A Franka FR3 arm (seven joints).
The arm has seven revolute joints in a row. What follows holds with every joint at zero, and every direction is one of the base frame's.
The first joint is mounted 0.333 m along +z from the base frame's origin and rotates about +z.
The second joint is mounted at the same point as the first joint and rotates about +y.
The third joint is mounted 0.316 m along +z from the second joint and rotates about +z.
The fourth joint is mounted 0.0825 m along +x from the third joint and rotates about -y.
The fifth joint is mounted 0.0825 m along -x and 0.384 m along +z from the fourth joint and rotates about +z.
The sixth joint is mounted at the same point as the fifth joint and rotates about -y.
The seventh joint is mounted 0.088 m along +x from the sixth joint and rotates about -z.
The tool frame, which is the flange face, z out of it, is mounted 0.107 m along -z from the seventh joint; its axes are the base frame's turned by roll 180, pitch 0 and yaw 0 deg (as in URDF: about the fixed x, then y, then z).
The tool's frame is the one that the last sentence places.
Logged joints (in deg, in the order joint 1, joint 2, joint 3, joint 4, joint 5, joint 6, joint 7), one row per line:
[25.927 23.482 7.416 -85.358 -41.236 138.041 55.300]
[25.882 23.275 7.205 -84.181 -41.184 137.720 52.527]
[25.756 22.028 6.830 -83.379 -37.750 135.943 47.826]
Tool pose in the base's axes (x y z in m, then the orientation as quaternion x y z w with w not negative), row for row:
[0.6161 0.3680 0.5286 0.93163 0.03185 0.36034 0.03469]
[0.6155 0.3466 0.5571 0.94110 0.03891 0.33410 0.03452]
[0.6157 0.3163 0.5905 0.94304 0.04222 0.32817 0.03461]
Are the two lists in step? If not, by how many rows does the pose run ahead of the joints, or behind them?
The pose runs 2 rows ahead of the joints: the pose in row i belongs to the joints in row i + 2.
